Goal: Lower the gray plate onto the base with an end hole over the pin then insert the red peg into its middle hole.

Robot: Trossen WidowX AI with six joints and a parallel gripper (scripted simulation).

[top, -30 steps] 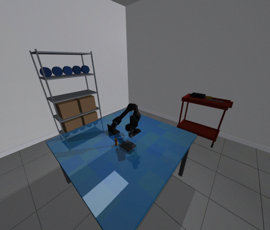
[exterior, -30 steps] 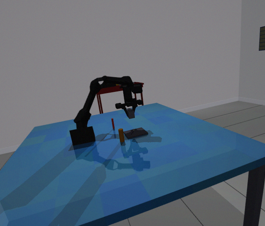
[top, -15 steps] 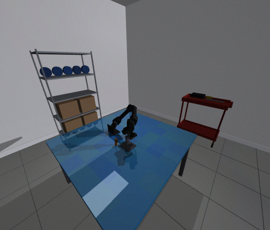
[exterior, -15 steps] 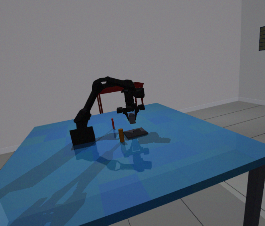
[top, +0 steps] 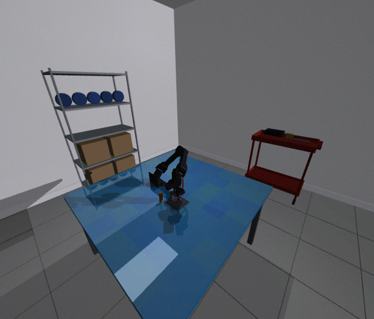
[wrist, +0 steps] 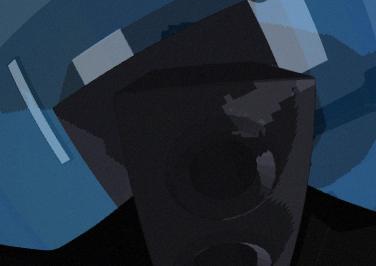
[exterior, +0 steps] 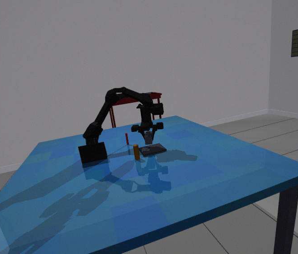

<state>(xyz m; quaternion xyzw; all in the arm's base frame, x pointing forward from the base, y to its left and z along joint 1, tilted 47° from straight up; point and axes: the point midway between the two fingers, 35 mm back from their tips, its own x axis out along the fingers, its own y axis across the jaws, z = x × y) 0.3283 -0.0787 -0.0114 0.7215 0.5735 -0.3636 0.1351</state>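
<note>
Now: gripper tip 50 mm above the dark base, 10 mm to the right of it and 10 mm short of it. The rest, counted from my gripper tip: orange cylinder (100 mm behind, 80 mm to the right, 20 mm below); gray plate (30 mm above); red peg (180 mm to the left, 100 mm behind, 20 mm below).
</note>
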